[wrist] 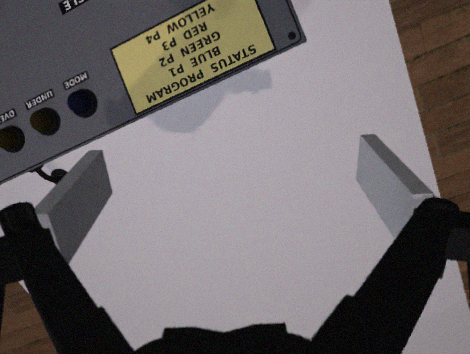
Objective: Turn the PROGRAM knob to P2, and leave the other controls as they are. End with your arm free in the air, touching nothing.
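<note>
Grey control panel [78, 78] in sight. My gripper [231, 165] too.
</note>
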